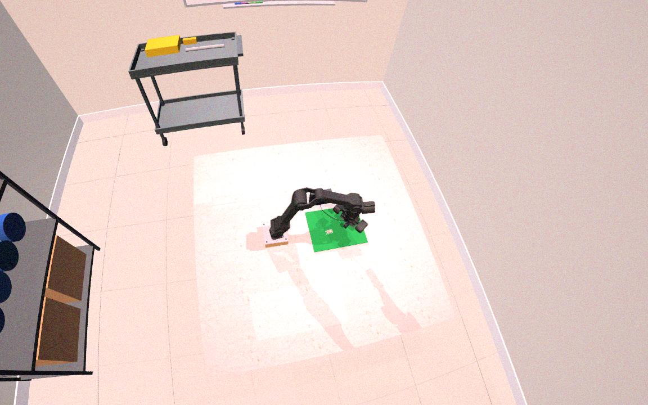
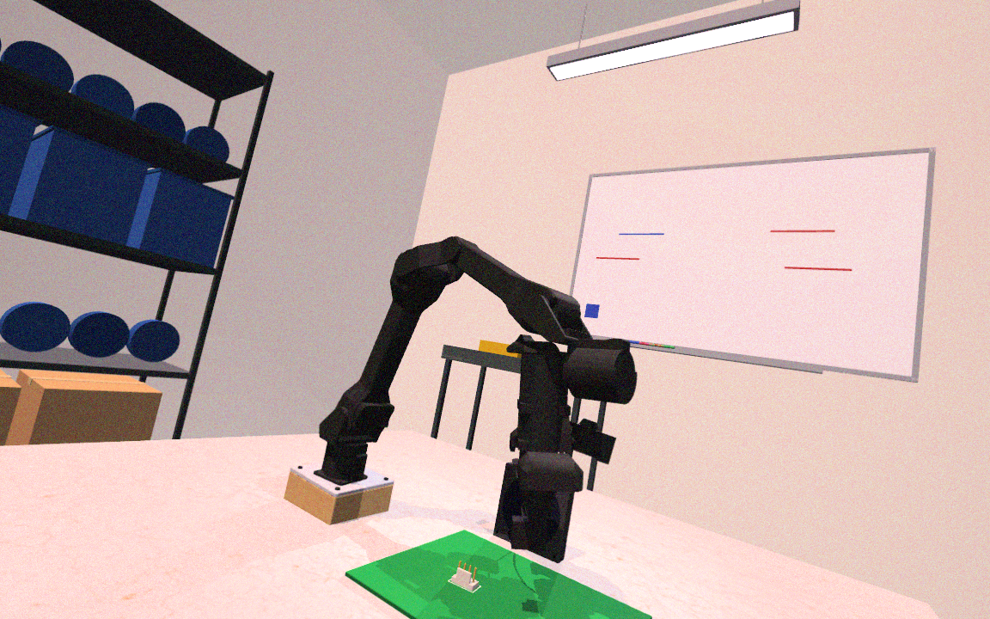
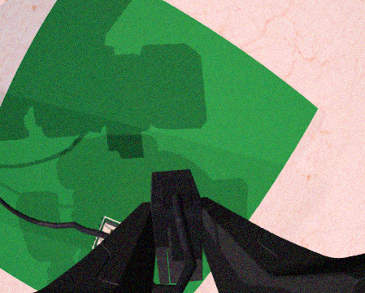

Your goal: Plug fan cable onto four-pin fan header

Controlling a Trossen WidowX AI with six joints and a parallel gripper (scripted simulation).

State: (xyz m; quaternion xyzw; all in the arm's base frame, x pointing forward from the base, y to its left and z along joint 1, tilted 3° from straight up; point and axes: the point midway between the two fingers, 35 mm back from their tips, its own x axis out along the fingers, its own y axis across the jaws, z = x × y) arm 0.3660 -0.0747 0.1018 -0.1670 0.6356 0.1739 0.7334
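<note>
My gripper tip is 120 mm above the green board, 40 mm to the right of it and 40 mm past it. The rest, counted from my gripper tip: fan (210 mm to the left, 80 mm behind, 40 mm below); dark plug (10 mm behind).
</note>
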